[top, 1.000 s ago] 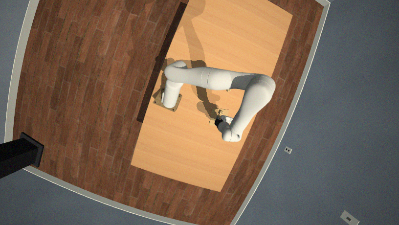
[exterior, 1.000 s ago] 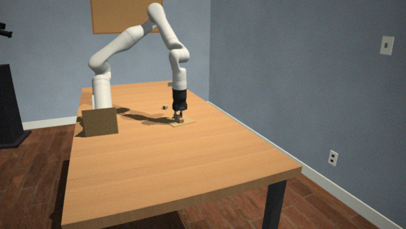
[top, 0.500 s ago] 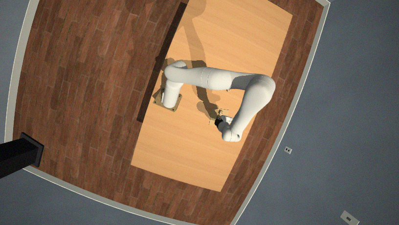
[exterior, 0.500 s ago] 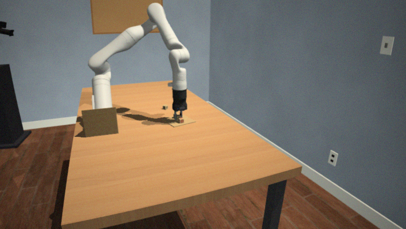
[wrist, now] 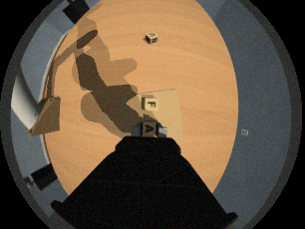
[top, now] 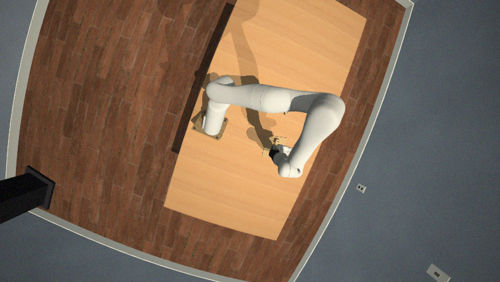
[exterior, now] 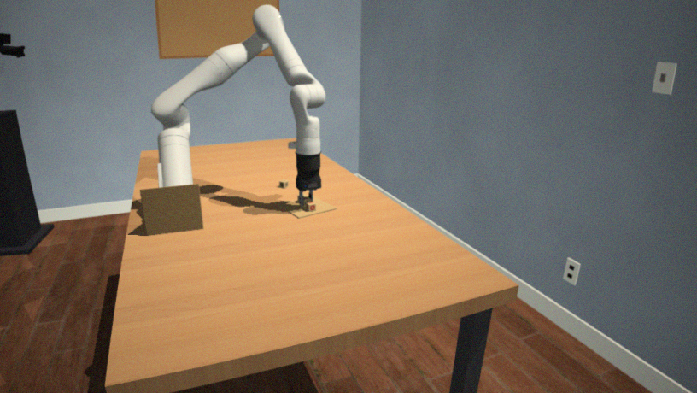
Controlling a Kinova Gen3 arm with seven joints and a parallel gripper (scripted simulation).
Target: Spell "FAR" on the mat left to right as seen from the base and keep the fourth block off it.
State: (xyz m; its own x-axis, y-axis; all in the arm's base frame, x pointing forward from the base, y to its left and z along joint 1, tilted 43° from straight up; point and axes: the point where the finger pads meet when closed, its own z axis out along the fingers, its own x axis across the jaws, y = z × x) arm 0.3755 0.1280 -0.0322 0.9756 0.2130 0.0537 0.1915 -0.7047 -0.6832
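Now: the tan mat 3 cm below my hand.
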